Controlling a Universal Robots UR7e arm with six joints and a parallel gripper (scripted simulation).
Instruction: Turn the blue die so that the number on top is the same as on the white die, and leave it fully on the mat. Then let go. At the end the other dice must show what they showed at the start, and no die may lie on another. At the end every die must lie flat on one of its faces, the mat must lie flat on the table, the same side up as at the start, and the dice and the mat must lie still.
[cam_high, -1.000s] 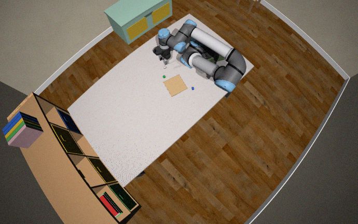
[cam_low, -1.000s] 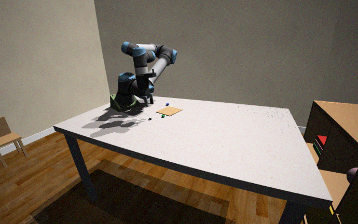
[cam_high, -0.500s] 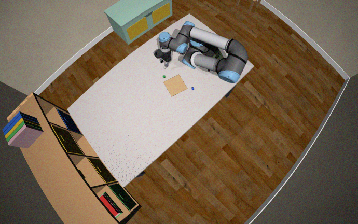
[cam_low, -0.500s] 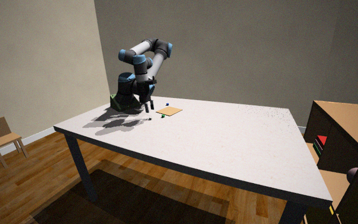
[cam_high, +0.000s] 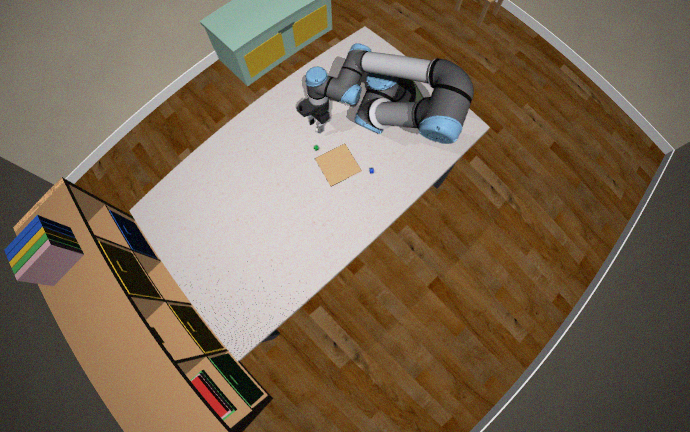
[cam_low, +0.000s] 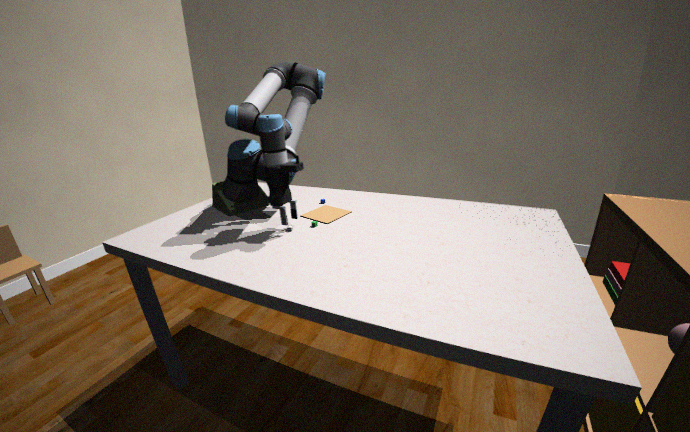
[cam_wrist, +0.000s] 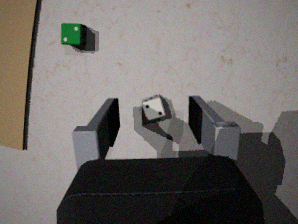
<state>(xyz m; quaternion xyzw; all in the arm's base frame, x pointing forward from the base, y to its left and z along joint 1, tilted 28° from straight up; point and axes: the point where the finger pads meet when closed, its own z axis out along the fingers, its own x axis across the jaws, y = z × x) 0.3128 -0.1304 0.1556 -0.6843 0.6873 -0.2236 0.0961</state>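
Now: hand 40 mm above the white die. The rest, counted from my hand: green die (60 mm ahead, 60 mm to the left, 40 mm below); then blue die (20 mm behind, 290 mm to the left, 40 mm below); then tan mat (50 mm ahead, 170 mm to the left, 50 mm below).
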